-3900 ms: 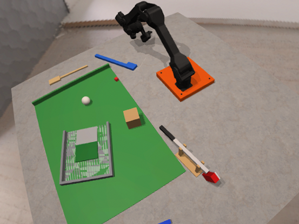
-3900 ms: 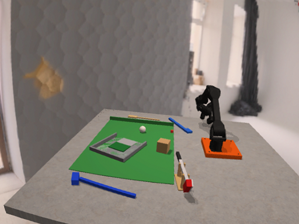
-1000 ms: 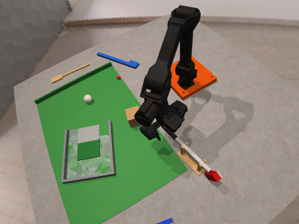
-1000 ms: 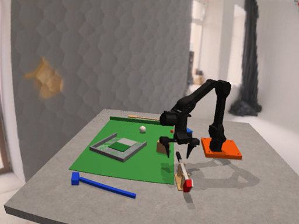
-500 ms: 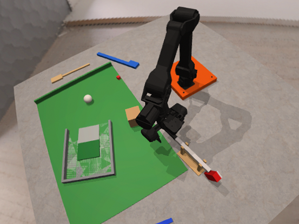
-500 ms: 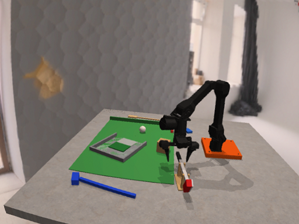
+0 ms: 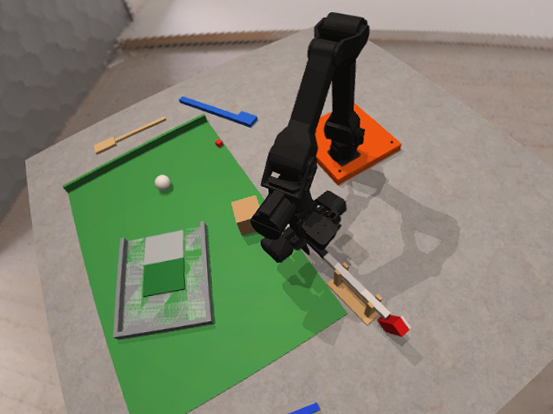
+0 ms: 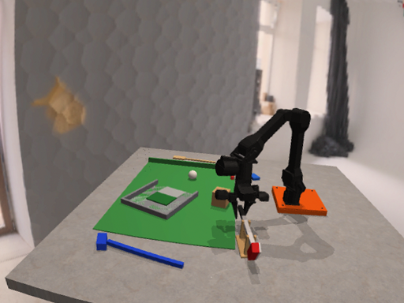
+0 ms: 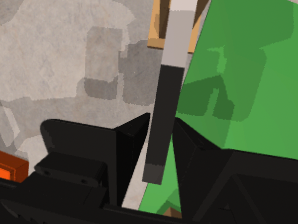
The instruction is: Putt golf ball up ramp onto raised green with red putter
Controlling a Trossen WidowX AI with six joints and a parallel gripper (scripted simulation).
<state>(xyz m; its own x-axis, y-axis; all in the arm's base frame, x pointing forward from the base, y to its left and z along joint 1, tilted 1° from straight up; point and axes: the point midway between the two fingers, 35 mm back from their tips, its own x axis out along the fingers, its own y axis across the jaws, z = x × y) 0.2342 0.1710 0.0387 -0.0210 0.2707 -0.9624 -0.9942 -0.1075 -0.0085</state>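
My gripper tip is now 160 mm to the left of the wooden cube and 70 mm short of it. Round my gripper tip: wooden putter rack: 130 mm to the left, 20 mm behind; then red putter: 110 mm to the left, 30 mm above, 20 mm behind; then blue putter: 320 mm ahead, 230 mm to the left, 20 mm below.
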